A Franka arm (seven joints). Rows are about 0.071 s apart.
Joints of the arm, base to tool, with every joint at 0 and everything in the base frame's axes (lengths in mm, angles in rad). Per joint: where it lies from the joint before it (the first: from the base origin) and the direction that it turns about. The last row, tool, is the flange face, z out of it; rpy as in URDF.
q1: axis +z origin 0 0 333
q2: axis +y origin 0 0 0
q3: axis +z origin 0 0 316
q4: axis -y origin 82.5 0 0
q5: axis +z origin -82.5 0 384
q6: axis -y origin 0 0 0
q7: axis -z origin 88 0 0
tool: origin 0 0 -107 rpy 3.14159 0 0
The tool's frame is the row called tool.
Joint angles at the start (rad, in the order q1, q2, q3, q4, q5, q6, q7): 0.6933, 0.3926, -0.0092, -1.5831, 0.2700, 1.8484, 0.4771
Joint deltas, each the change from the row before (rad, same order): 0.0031, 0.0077, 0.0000, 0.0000, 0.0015, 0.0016, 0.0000; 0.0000, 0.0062, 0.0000, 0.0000, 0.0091, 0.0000, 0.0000; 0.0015, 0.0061, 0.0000, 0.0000, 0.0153, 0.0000, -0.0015; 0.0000, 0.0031, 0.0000, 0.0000, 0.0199, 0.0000, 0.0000; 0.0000, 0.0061, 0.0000, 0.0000, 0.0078, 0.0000, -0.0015; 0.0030, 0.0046, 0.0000, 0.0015, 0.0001, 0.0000, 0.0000; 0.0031, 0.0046, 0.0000, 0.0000, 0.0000, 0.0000, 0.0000; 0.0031, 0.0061, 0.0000, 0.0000, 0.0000, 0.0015, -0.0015; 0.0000, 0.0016, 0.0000, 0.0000, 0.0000, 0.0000, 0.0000; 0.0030, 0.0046, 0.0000, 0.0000, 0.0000, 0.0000, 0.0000; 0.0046, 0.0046, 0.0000, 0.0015, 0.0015, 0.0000, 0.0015; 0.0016, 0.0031, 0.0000, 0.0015, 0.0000, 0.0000, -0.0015
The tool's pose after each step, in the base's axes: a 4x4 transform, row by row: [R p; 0 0 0 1], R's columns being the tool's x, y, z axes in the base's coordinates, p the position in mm. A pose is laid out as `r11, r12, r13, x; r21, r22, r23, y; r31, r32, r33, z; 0, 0, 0, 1`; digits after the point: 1 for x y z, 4 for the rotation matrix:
0.9624, 0.0982, -0.2533, 494.9; 0.1322, -0.9838, 0.1210, 434.3; -0.2373, -0.1500, -0.9598, 398.3; 0, 0, 0, 1
0.9604, 0.0931, -0.2625, 494.8; 0.1293, -0.9838, 0.1243, 435.2; -0.2467, -0.1534, -0.9569, 394.4; 0, 0, 0, 1
0.9575, 0.0877, -0.2748, 493.8; 0.1279, -0.9829, 0.1322, 437.1; -0.2585, -0.1617, -0.9524, 390.7; 0, 0, 0, 1
0.9549, 0.0773, -0.2868, 493.2; 0.1232, -0.9816, 0.1459, 438.5; -0.2703, -0.1747, -0.9468, 389.0; 0, 0, 0, 1
0.9526, 0.0739, -0.2950, 493.1; 0.1220, -0.9814, 0.1483, 439.2; -0.2786, -0.1773, -0.9439, 385.2; 0, 0, 0, 1
0.9516, 0.0764, -0.2977, 492.2; 0.1243, -0.9815, 0.1456, 441.1; -0.2811, -0.1756, -0.9435, 382.8; 0, 0, 0, 1
0.9502, 0.0788, -0.3015, 491.0; 0.1264, -0.9818, 0.1419, 442.7; -0.2848, -0.1729, -0.9429, 379.8; 0, 0, 0, 1
0.9488, 0.0823, -0.3051, 490.0; 0.1295, -0.9819, 0.1380, 444.5; -0.2882, -0.1705, -0.9423, 375.9; 0, 0, 0, 1
0.9484, 0.0820, -0.3062, 490.1; 0.1292, -0.9821, 0.1371, 444.5; -0.2895, -0.1696, -0.9420, 374.8; 0, 0, 0, 1
0.9470, 0.0844, -0.3099, 488.9; 0.1312, -0.9824, 0.1333, 446.1; -0.2932, -0.1669, -0.9414, 371.8; 0, 0, 0, 1
0.9457, 0.0863, -0.3135, 487.1; 0.1332, -0.9824, 0.1311, 448.8; -0.2966, -0.1658, -0.9405, 369.4; 0, 0, 0, 1
0.9450, 0.0891, -0.3148, 486.7; 0.1358, -0.9822, 0.1296, 449.8; -0.2977, -0.1653, -0.9403, 368.0; 0, 0, 0, 1

